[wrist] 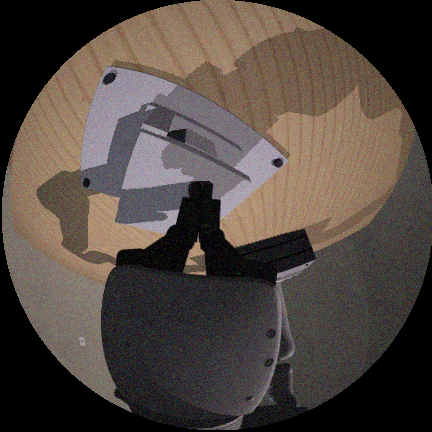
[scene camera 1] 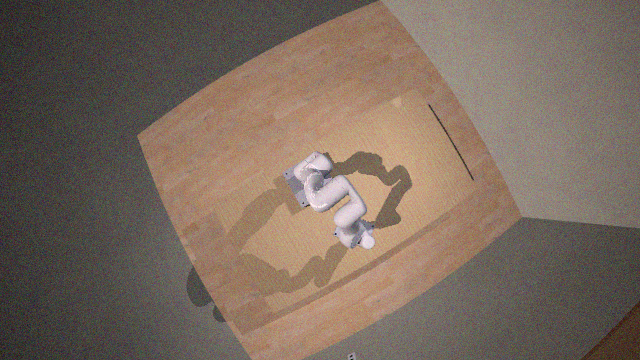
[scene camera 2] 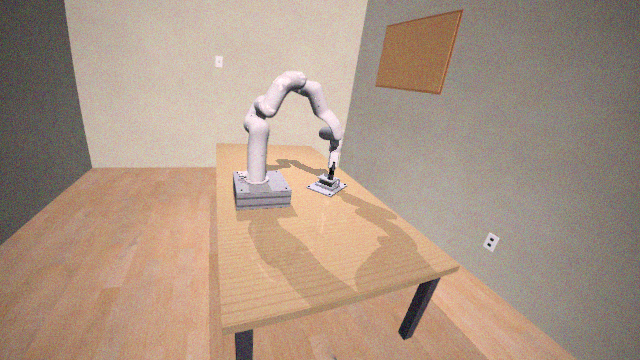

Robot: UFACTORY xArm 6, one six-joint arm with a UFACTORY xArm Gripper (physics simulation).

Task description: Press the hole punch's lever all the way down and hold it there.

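Places are measured from the arm's base along level axes (x ahead, y left, z up), in metres.
Where they show: gripper, fingertip midpoint: [wrist: 202, 194] [scene camera 2: 330, 179]; arm's base, link origin: [scene camera 2: 256, 179].
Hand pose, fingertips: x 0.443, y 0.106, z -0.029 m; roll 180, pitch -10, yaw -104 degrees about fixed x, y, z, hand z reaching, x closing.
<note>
Each offset is from my fingertips to the top centre of the thing. "spot": to the spot under its first point. Level surfaces: height alone.
The hole punch @[spot: 0.032 m ahead, 0.133 m left, 0.056 m down] [scene camera 1: 369, 228] [scene camera 2: 327, 187] [wrist: 97, 127] has a pale grey base plate with dark screws at its corners and sits on the table. The arm covers most of it in scene camera 1. Its lever @[0.002 m back, 0.030 m left, 0.000 m up] [wrist: 145, 167] is a flat pale plate above the base, partly in shadow. My gripper [scene camera 2: 331, 176] [wrist: 202, 194] is shut and empty, and points down. Its dark fingertips are at the lever's top, over its near part in the wrist view. They look in contact, but the exact contact is hard to see. I cannot tell whether the lever is fully down.
The table @[0.064 m down] [scene camera 1: 430, 150] [scene camera 2: 320, 300] [wrist: 340, 185] carries my arm's grey base block [scene camera 1: 295, 187] [scene camera 2: 262, 200] [wrist: 280, 252], beside the punch. The grey wall [scene camera 2: 425, 150] rises beyond the table's long edge on the punch's side. Arm shadows lie across the wood.
</note>
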